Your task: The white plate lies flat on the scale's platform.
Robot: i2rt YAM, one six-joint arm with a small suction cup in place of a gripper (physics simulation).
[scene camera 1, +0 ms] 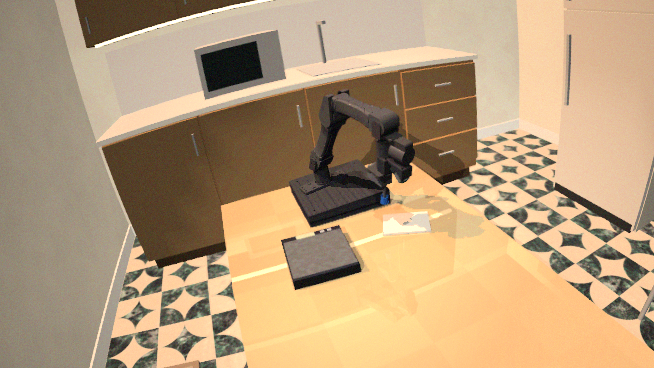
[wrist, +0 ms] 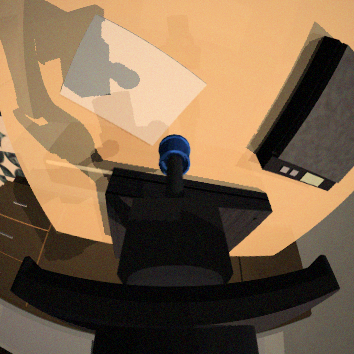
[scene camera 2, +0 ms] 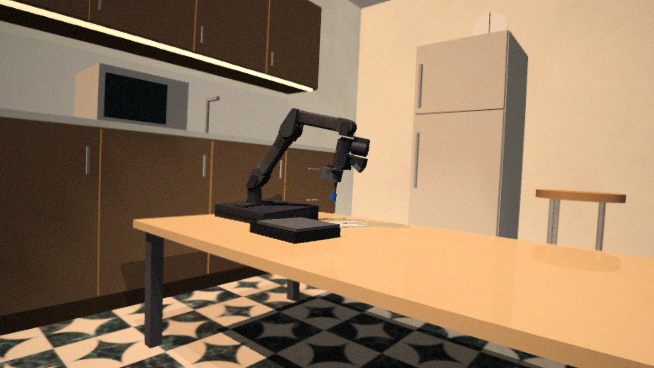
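Seen in the pictures: hand, tool point: (scene camera 1: 384,201) (wrist: 174,148) (scene camera 2: 332,199); arm's base, link origin: (scene camera 1: 323,183) (scene camera 2: 254,204).
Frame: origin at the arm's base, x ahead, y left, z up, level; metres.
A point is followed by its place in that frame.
Observation:
The white plate (scene camera 1: 420,226) @(x 0.455, y 0.137, z -0.053 m) (scene camera 2: 354,224) @(x 0.441, y 0.121, z -0.053 m) (wrist: 165,85) @(x 0.397, y 0.063, z -0.053 m) is a thin flat rectangle that lies on the table, apart from the scale, with arm shadows across part of it. The black scale (scene camera 1: 322,255) @(x 0.417, y -0.227, z -0.014 m) (scene camera 2: 299,225) @(x 0.433, y -0.285, z -0.014 m) (wrist: 320,120) @(x 0.395, y -0.155, z -0.014 m) stands on the table with its grey platform bare; its buttons and small display show in the wrist view. My gripper (scene camera 1: 384,199) (scene camera 2: 333,197) (wrist: 174,154), a small blue suction cup, is open and holds nothing. It hangs above the table beside the plate, near the front edge of the arm's base.
The arm's black base slab (scene camera 1: 345,192) @(x 0.136, y 0.025, z 0.000 m) (scene camera 2: 265,211) @(x 0.162, y -0.122, z -0.007 m) (wrist: 250,197) @(x 0.192, y -0.112, z -0.038 m) stands on the wooden table (scene camera 1: 425,310) @(x 0.773, y -0.105, z -0.059 m) (scene camera 2: 450,265) @(x 0.913, y -0.314, z -0.059 m) behind the scale. Counter cabinets with a microwave (scene camera 1: 240,62) (scene camera 2: 135,97) stand behind the table. A fridge (scene camera 1: 607,110) (scene camera 2: 460,150) and a round stool (scene camera 2: 580,195) are farther right.

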